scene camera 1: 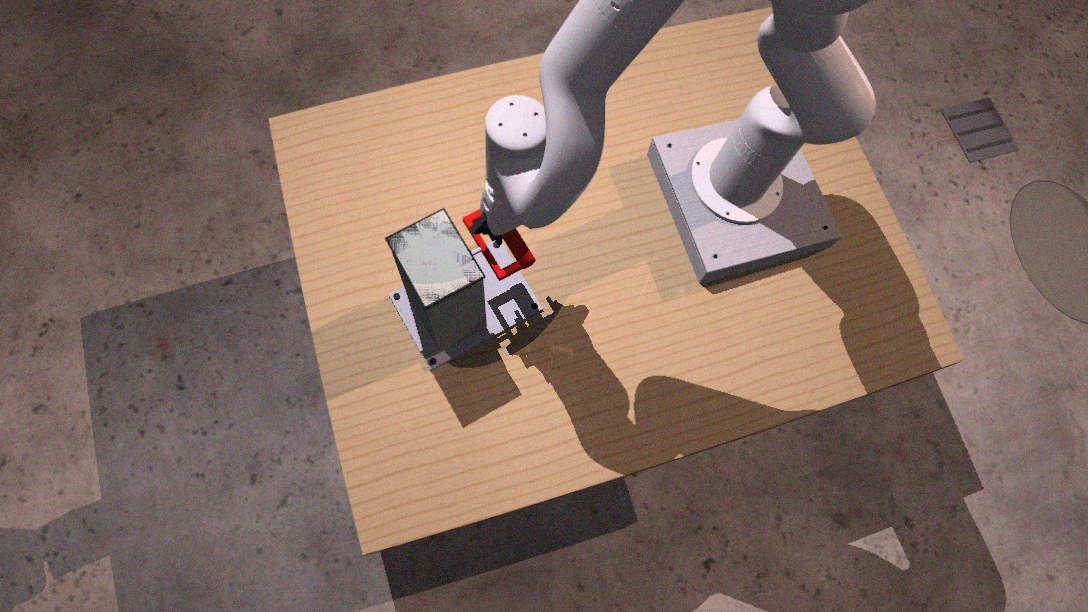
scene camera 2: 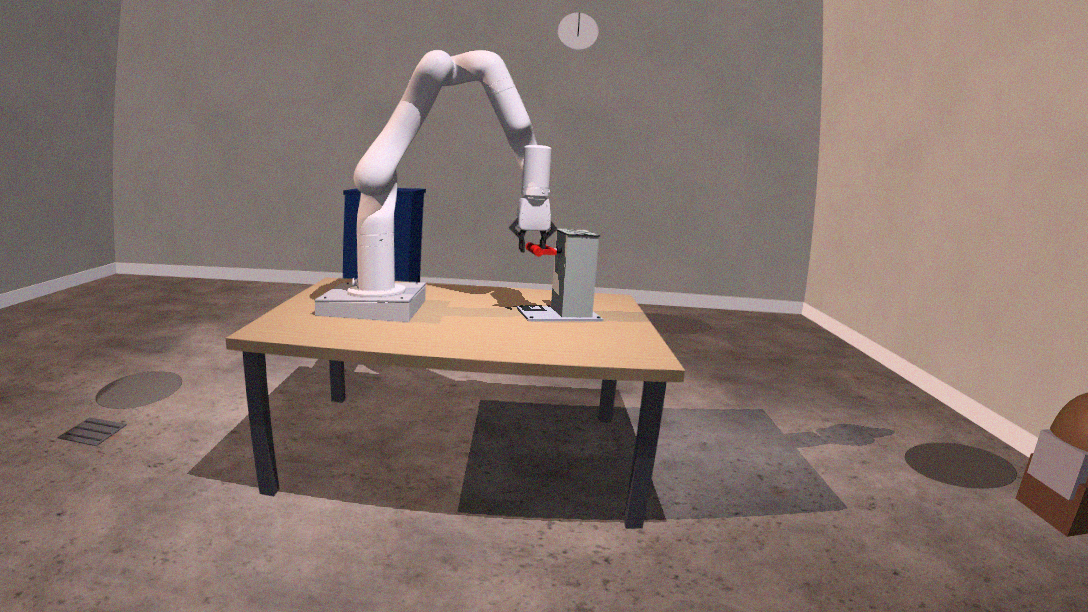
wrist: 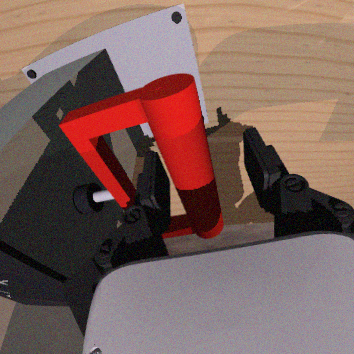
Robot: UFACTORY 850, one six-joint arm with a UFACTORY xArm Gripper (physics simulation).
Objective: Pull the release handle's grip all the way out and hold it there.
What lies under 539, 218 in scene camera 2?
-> The gripper.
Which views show the gripper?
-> Scene camera 1, scene camera 2 and the wrist view: all of them.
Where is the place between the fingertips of the gripper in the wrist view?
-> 202, 156
